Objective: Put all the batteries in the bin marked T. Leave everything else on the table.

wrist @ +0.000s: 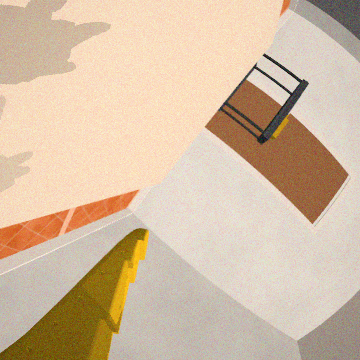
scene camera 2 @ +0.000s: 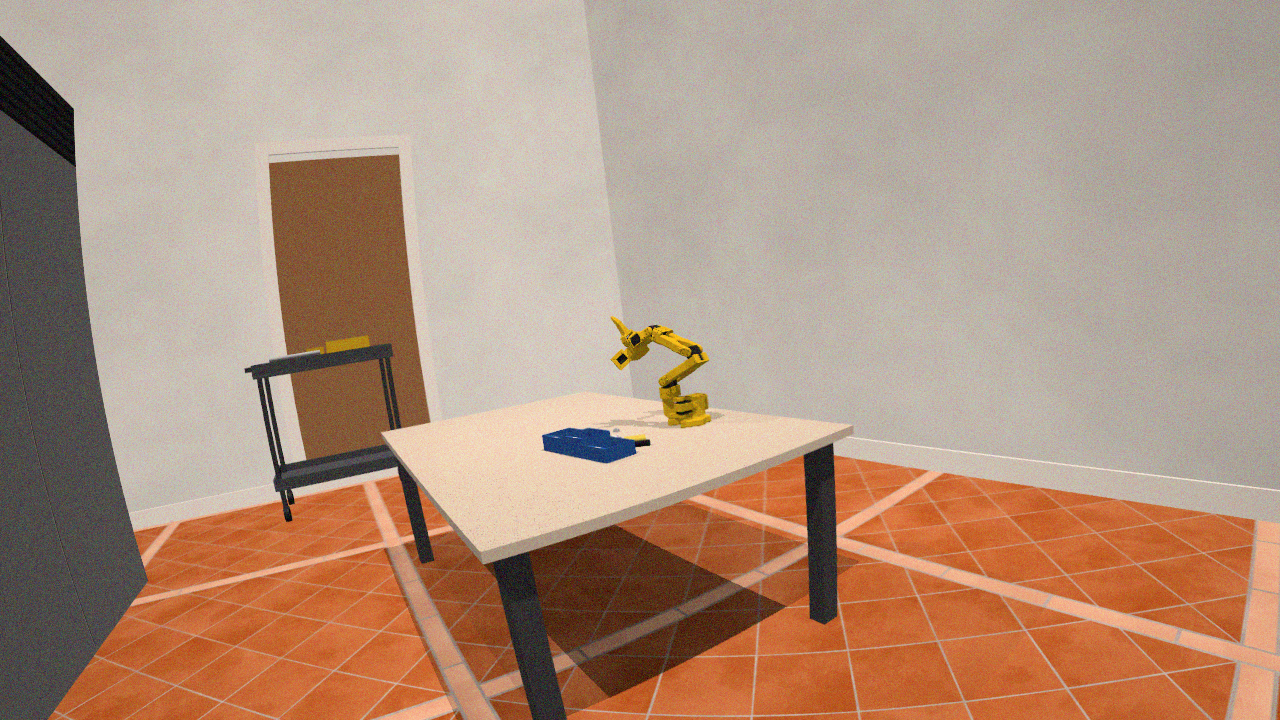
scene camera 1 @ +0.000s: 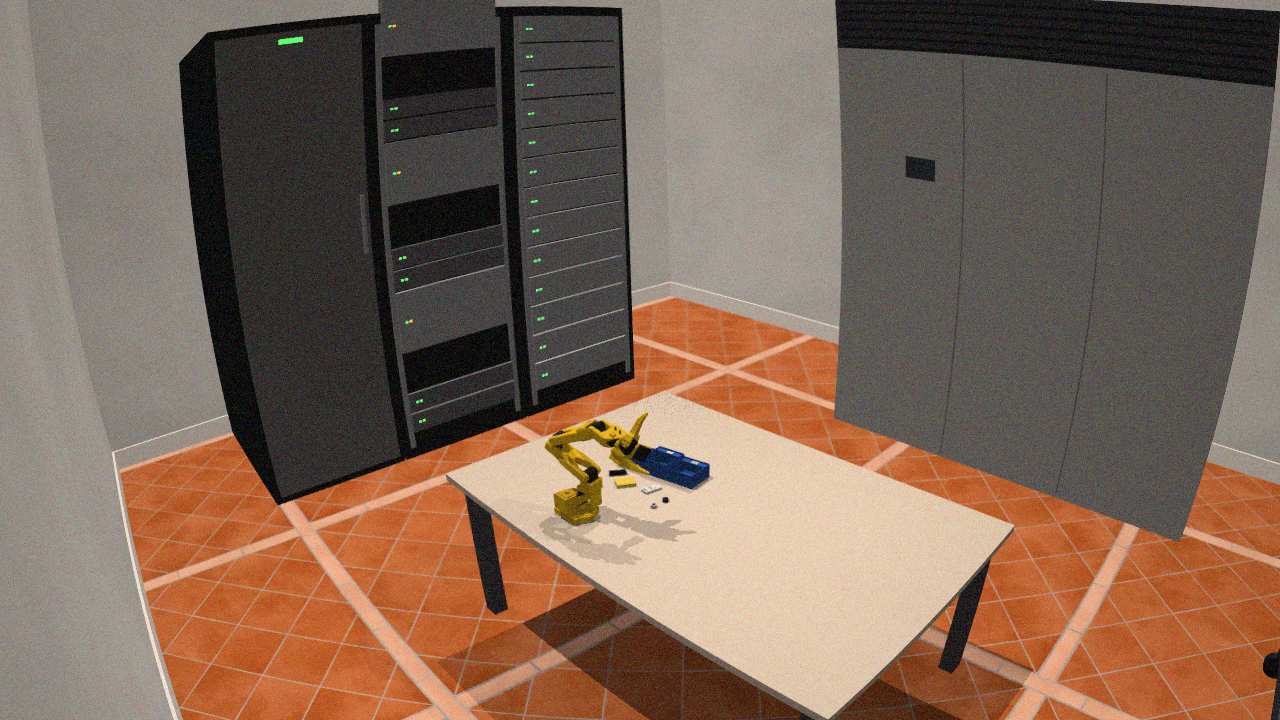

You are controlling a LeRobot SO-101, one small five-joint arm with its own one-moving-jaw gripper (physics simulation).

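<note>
A blue bin block with several compartments stands on the table; which compartment is marked T cannot be read. Beside it, between it and the arm's base, lie a dark piece, a yellow block, a whitish piece, a small grey piece and a small black piece. They are too small to tell which are batteries. My gripper is wide open and empty, raised above the table. In the wrist view one notched jaw shows.
The yellow arm's base stands near an edge of the pale table. Arm shadows fall on the table top. A dark cart stands by the brown door, away from the table.
</note>
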